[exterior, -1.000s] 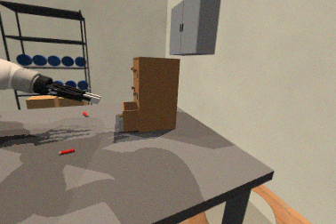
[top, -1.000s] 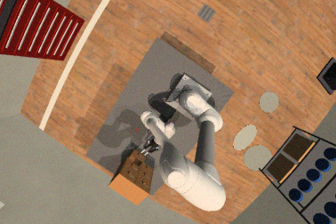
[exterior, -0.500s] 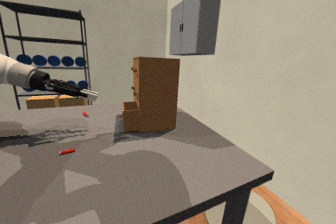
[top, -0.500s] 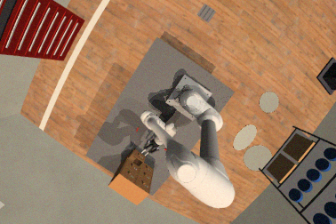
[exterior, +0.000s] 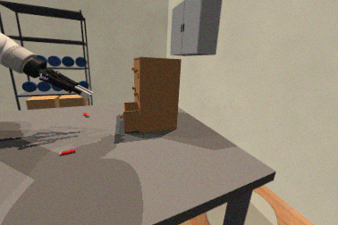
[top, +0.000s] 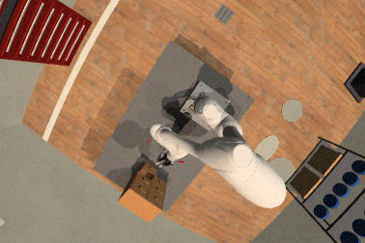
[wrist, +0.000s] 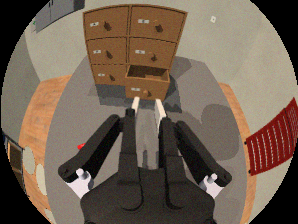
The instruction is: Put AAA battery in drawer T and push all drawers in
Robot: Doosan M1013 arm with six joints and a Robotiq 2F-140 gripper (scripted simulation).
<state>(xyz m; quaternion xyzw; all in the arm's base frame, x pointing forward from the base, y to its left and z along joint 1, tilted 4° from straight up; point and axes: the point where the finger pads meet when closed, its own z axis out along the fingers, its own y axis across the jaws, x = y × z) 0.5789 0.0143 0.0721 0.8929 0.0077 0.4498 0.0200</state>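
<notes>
Now: the red AAA battery 180 mm below my hand, 170 mm to the right of it and 20 mm behind it. Also, from my hand: drawer: 250 mm ahead, 150 mm below.
</notes>
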